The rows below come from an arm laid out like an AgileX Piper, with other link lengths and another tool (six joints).
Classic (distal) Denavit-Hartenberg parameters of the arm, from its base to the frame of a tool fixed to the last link. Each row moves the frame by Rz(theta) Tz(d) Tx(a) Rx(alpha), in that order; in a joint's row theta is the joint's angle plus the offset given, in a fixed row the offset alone. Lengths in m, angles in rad.
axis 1: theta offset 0  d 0.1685  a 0  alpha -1.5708
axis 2: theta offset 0.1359  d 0  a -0.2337  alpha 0
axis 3: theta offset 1.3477  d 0  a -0.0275  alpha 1.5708
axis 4: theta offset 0  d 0.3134  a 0  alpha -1.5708
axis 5: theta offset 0  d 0  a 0  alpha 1.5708
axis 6: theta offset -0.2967  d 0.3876  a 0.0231  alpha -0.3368
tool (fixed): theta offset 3.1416  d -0.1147  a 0  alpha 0
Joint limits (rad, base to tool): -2.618..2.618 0..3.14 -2.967..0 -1.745..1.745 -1.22..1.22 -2.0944..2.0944
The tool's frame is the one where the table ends.
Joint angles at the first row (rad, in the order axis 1, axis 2, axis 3, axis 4, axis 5, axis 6):
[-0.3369, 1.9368, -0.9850, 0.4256, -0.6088, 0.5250]
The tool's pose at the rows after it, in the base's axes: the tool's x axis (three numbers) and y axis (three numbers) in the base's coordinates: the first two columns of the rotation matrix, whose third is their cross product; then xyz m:
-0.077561 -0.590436 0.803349 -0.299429 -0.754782 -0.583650 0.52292 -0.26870 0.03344
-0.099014 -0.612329 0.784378 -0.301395 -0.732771 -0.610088 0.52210 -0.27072 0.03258
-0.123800 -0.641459 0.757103 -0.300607 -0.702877 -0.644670 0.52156 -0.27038 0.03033
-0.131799 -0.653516 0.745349 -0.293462 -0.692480 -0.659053 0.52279 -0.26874 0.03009
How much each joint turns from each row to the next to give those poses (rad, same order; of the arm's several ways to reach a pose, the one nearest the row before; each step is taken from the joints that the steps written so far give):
[-0.0043, 0.0000, -0.0163, -0.0029, 0.0370, 0.0502]
[-0.0076, 0.0000, -0.0022, -0.0021, 0.0057, 0.0350]
[-0.0047, 0.0000, -0.0001, -0.0025, 0.0065, 0.0474]
[-0.0013, 0.0000, 0.0000, -0.0136, 0.0019, 0.0295]

